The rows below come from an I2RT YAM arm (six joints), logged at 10 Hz.
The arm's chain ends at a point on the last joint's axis. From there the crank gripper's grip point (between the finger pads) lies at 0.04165 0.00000 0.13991 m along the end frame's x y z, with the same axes.
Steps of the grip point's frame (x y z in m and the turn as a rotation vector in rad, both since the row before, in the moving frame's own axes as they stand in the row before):
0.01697, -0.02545, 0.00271, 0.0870, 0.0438, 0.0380
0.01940, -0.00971, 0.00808, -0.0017, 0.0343, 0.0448
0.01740, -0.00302, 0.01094, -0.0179, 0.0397, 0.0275
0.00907, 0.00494, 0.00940, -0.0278, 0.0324, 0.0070
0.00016, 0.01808, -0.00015, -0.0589, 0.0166, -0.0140
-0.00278, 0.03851, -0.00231, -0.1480, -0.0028, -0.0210
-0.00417, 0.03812, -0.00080, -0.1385, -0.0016, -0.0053
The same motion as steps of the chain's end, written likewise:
0.01069, -0.01508, 0.00513, 0.0870, 0.0438, 0.0380
0.01468, -0.01192, 0.00959, -0.0017, 0.0343, 0.0448
0.01193, -0.00673, 0.01274, -0.0179, 0.0397, 0.0275
0.00457, 0.00076, 0.01088, -0.0278, 0.0324, 0.0070
-0.00221, 0.01046, 0.00079, -0.0589, 0.0166, -0.0140
-0.00260, 0.01874, -0.00096, -0.1480, -0.0028, -0.0210
-0.00400, 0.01902, 0.00046, -0.1385, -0.0016, -0.0053

